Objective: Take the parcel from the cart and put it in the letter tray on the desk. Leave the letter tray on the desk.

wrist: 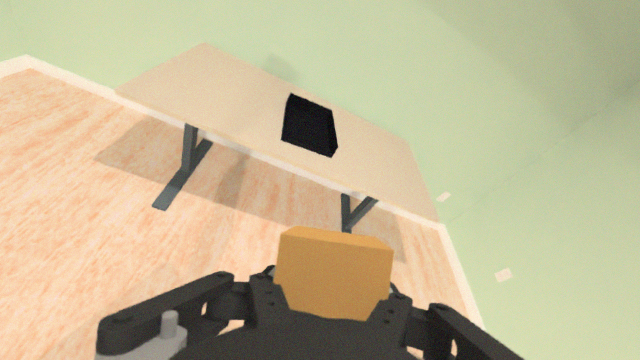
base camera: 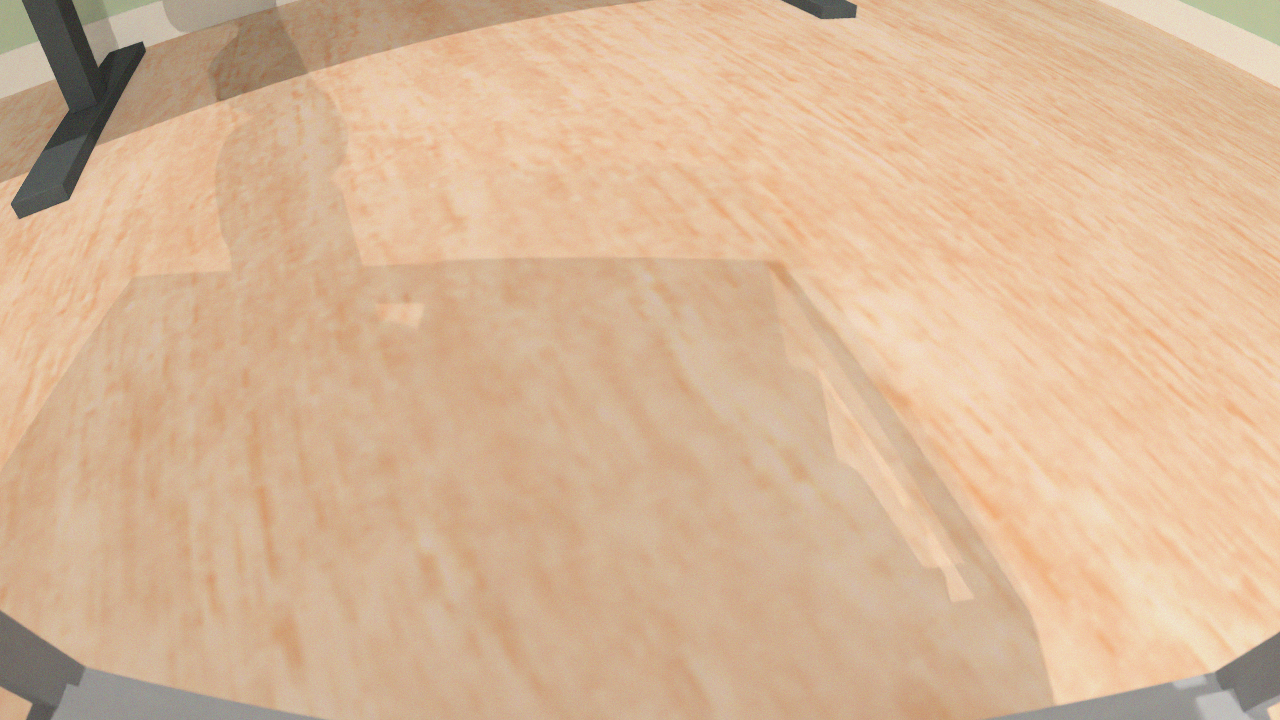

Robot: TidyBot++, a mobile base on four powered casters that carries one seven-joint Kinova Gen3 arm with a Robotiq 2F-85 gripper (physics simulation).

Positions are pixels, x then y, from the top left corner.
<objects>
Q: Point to a brown cardboard parcel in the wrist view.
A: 331, 274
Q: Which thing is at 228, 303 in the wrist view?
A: The gripper.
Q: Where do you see a black letter tray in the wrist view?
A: At 308, 125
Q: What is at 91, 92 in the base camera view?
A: A beige desk.
</objects>
